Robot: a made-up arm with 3 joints.
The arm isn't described. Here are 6 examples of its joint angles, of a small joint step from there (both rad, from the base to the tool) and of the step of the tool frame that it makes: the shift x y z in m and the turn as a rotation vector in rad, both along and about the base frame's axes.
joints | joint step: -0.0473 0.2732 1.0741 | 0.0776 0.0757 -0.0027
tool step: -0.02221 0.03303 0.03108 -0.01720 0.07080 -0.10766
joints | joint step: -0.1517 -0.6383 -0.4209 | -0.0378 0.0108 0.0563
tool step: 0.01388 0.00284 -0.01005 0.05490 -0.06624 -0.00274
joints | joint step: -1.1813 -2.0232 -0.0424 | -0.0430 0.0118 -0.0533
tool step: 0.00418 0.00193 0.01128 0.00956 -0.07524 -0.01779
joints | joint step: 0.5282 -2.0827 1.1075 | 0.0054 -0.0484 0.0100
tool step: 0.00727 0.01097 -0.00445 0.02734 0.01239 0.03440
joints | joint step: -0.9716 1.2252 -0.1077 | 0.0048 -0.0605 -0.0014
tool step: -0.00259 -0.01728 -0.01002 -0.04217 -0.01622 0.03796
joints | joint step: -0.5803 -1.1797 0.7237 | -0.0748 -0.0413 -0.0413
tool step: 0.03537 0.01253 0.00763 -0.04212 -0.07735 0.05405
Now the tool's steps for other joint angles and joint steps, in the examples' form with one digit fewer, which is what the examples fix.
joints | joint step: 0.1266 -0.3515 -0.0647 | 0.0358 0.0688 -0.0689
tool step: -0.0285 0.0201 0.0152 -0.0443 0.0902 -0.0656
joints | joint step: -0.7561 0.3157 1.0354 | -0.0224 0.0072 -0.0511
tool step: 0.0101 0.0039 -0.0065 -0.0101 0.0268 0.0196
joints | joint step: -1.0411 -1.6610 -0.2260 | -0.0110 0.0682 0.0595
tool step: -0.0055 -0.0116 -0.0129 0.0836 0.0493 0.0021
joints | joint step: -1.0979 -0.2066 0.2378 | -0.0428 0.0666 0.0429
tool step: 0.0055 0.0168 -0.0071 0.0923 -0.0356 -0.0103
